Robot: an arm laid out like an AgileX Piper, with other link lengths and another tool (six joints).
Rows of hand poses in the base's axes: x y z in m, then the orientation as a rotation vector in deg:
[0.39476 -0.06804 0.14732 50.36 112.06 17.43]
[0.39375 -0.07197 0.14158 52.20 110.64 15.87]
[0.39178 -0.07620 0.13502 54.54 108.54 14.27]
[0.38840 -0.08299 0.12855 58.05 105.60 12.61]
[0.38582 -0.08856 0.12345 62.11 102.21 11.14]
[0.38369 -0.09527 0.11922 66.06 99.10 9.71]
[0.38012 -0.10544 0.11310 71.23 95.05 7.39]
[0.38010 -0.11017 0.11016 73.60 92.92 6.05]
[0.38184 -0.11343 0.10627 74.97 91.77 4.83]
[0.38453 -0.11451 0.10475 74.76 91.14 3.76]
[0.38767 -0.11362 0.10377 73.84 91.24 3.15]
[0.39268 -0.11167 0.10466 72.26 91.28 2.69]
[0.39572 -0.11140 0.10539 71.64 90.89 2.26]
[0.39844 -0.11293 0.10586 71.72 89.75 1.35]
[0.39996 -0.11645 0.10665 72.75 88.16 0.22]
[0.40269 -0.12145 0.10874 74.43 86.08 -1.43]
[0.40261 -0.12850 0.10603 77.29 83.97 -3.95]
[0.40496 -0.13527 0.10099 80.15 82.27 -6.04]
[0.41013 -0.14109 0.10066 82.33 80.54 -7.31]
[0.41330 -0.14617 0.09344 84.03 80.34 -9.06]
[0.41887 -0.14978 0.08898 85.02 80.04 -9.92]
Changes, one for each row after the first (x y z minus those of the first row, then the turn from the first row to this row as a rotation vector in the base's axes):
[-0.00101 -0.00393 -0.00574 -0.35 -0.30 -2.28]
[-0.00298 -0.00816 -0.01230 -0.55 -0.99 -5.14]
[-0.00636 -0.01495 -0.01877 -0.27 -1.91 -9.08]
[-0.00894 -0.02052 -0.02387 0.43 -2.95 -13.48]
[-0.01107 -0.02723 -0.02810 1.19 -3.68 -17.69]
[-0.01464 -0.03740 -0.03422 1.98 -4.31 -23.38]
[-0.01466 -0.04213 -0.03716 2.17 -4.68 -26.23]
[-0.01292 -0.04539 -0.04105 1.99 -4.69 -28.02]
[-0.01023 -0.04647 -0.04257 1.10 -5.00 -28.62]
[-0.00709 -0.04558 -0.04355 0.19 -5.16 -28.29]
[-0.00208 -0.04363 -0.04266 -0.98 -5.70 -27.55]
[0.00096 -0.04336 -0.04193 -1.65 -6.17 -27.55]
[0.00368 -0.04489 -0.04146 -2.32 -6.81 -28.48]
[0.00520 -0.04841 -0.04067 -2.66 -7.33 -30.26]
[0.00793 -0.05341 -0.03858 -3.01 -7.76 -32.86]
[0.00785 -0.06046 -0.04129 -3.28 -7.35 -36.51]
[0.01020 -0.06723 -0.04633 -3.18 -6.65 -39.78]
[0.01537 -0.07305 -0.04666 -2.90 -6.53 -42.35]
[0.01854 -0.07813 -0.05388 -3.10 -5.23 -44.09]
[0.02411 -0.08174 -0.05834 -3.11 -4.67 -45.12]

